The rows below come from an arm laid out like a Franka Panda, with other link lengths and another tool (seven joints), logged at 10 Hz.
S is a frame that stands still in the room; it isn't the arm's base.
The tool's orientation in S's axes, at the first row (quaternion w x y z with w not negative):
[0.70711, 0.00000, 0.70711, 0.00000]
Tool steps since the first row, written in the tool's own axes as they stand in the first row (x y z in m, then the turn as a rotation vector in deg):
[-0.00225, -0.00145, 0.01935, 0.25, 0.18, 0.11]
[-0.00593, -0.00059, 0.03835, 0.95, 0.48, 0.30]
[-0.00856, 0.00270, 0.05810, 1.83, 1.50, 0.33]
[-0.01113, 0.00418, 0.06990, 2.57, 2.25, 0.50]
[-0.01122, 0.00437, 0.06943, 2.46, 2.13, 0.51]
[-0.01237, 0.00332, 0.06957, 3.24, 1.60, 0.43]
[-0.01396, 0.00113, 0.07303, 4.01, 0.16, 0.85]
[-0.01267, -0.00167, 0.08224, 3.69, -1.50, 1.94]
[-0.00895, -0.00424, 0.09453, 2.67, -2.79, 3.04]
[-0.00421, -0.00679, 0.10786, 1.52, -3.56, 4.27]
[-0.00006, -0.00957, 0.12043, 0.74, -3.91, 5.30]
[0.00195, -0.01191, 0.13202, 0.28, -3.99, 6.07]
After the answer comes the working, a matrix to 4 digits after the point.
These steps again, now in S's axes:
[0.01935, -0.00145, 0.00225, 0.11, 0.18, -0.25]
[0.03835, -0.00059, 0.00593, 0.30, 0.48, -0.95]
[0.05810, 0.00270, 0.00856, 0.33, 1.50, -1.83]
[0.06990, 0.00418, 0.01113, 0.50, 2.25, -2.57]
[0.06943, 0.00437, 0.01122, 0.51, 2.13, -2.46]
[0.06957, 0.00332, 0.01237, 0.43, 1.60, -3.24]
[0.07303, 0.00113, 0.01396, 0.85, 0.16, -4.01]
[0.08224, -0.00167, 0.01267, 1.94, -1.50, -3.69]
[0.09453, -0.00424, 0.00895, 3.04, -2.79, -2.67]
[0.10786, -0.00679, 0.00421, 4.27, -3.56, -1.52]
[0.12043, -0.00957, 0.00006, 5.30, -3.91, -0.74]
[0.13202, -0.01191, -0.00195, 6.07, -3.99, -0.28]

The tool's axes in the first row as the columns of a matrix, in S's axes (rounded; the answer above uses it unrounded):
[0.0000, 0.0000, 1.0000]
[0.0000, 1.0000, 0.0000]
[-1.0000, 0.0000, 0.0000]

